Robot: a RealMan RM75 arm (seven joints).
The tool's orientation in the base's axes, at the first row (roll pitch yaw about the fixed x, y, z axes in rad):
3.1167, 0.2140, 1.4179
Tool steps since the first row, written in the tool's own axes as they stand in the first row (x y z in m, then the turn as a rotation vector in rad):
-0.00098, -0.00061, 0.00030, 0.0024, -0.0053, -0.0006
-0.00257, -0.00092, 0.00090, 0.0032, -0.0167, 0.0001
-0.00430, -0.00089, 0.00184, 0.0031, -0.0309, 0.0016
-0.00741, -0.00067, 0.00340, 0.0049, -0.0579, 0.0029
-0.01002, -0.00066, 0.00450, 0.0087, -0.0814, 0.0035
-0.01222, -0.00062, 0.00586, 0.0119, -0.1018, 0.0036
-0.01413, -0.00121, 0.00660, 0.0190, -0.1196, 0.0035
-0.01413, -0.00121, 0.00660, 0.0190, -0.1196, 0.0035
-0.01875, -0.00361, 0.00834, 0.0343, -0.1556, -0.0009
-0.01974, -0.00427, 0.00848, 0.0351, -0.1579, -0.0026
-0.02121, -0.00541, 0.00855, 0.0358, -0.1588, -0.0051
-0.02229, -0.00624, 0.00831, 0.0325, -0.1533, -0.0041
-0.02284, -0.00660, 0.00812, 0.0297, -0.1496, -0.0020
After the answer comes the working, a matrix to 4 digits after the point.
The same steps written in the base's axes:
-0.00075, -0.00092, -0.00010, -0.0049, 0.0032, -0.0001
-0.00130, -0.00254, -0.00036, -0.0160, 0.0055, -0.0012
-0.00153, -0.00442, -0.00091, -0.0301, 0.0072, -0.0030
-0.00179, -0.00778, -0.00176, -0.0565, 0.0126, -0.0053
-0.00218, -0.01054, -0.00228, -0.0792, 0.0196, -0.0072
-0.00248, -0.01296, -0.00314, -0.0989, 0.0257, -0.0085
-0.00335, -0.01488, -0.00348, -0.1155, 0.0352, -0.0104
-0.00335, -0.01488, -0.00348, -0.1155, 0.0352, -0.0104
-0.00642, -0.01936, -0.00425, -0.1488, 0.0562, -0.0102
-0.00723, -0.02025, -0.00420, -0.1509, 0.0577, -0.0088
-0.00857, -0.02152, -0.00398, -0.1517, 0.0590, -0.0065
-0.00955, -0.02239, -0.00354, -0.1467, 0.0548, -0.0066
-0.00999, -0.02282, -0.00324, -0.1435, 0.0511, -0.0080

The tool's axes in the first row as the columns of a matrix, in the base's axes (rounded; the answer above uses it unrounded):
0.1488, 0.9888, -0.0077
0.9658, -0.1470, -0.2136
-0.2124, 0.0243, -0.9769

